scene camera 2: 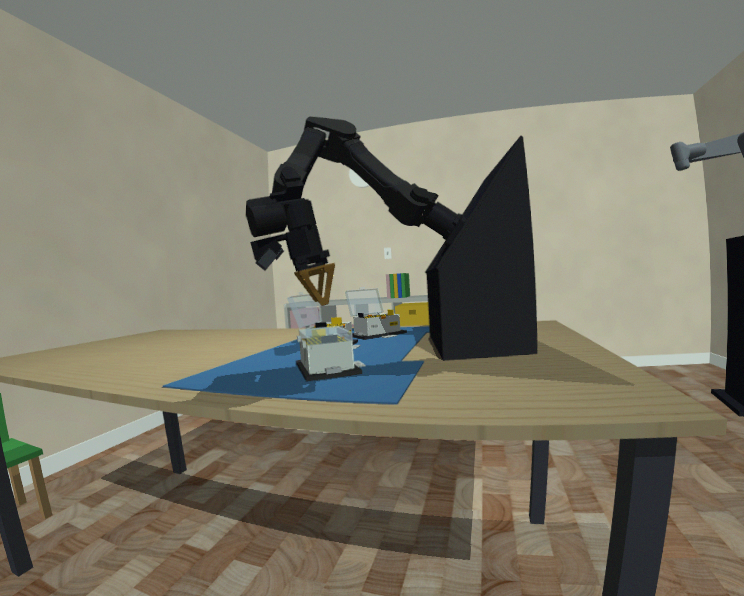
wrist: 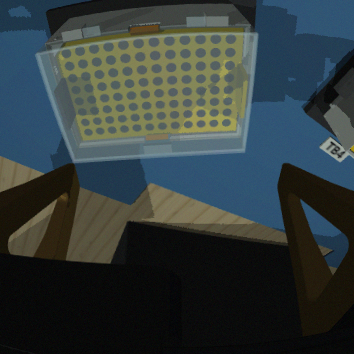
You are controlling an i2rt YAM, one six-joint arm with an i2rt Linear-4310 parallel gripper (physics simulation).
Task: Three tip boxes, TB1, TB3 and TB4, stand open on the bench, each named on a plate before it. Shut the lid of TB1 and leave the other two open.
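Places are measured from the arm's base along level axes (x ahead, y left, z up), in millimetres.
Pixels of known places: gripper, fingertip midpoint: (scene camera 2: 321, 303) (wrist: 177, 174); arm's base, origin of the base link: (scene camera 2: 457, 229).
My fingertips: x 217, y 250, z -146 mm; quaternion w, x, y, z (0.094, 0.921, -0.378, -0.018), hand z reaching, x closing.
Ahead of a thing's pixels: the offset from my fingertips to its top centre. "spot": to the spot under its first point. Level surfaces: height alone.
The nearest tip box {17 mm back, 3 mm left, 54 mm down} (scene camera 2: 327, 358) (wrist: 155, 85) has its clear lid {spot: 47 mm back, 56 mm left, 54 mm down} (scene camera 2: 325, 334) (wrist: 159, 155) down over the yellow tip rack; its name does not show readably, and whether the lid is fully seated I cannot tell. A second box {124 mm ahead, 187 mm right, 57 mm down} (scene camera 2: 336, 322) behind it is partly hidden, with a raised clear lid {spot: 194 mm ahead, 163 mm right, 29 mm down} (scene camera 2: 302, 310). The farthest box {93 mm ahead, 403 mm right, 66 mm down} (scene camera 2: 376, 325) has its lid {spot: 169 mm ahead, 444 mm right, 27 mm down} (scene camera 2: 363, 301) upright. Part of TB4 {spot: 79 mm ahead, 136 mm right, 105 mm down} (wrist: 338, 118) shows at the right edge of the wrist view, behind its plate {spot: 59 mm ahead, 202 mm right, 129 mm down} (wrist: 334, 149). My gripper (scene camera 2: 322, 302) (wrist: 177, 174) is open and empty, above the nearest box.
The boxes stand on a blue mat {132 mm down} (scene camera 2: 248, 375) (wrist: 25, 100) on the wooden bench {134 mm down} (scene camera 2: 527, 403). The black wedge-shaped arm mount (scene camera 2: 487, 279) stands to the right of the boxes in the scene view. A shelf with coloured books (scene camera 2: 398, 285) and a yellow bin (scene camera 2: 412, 314) is behind the bench.
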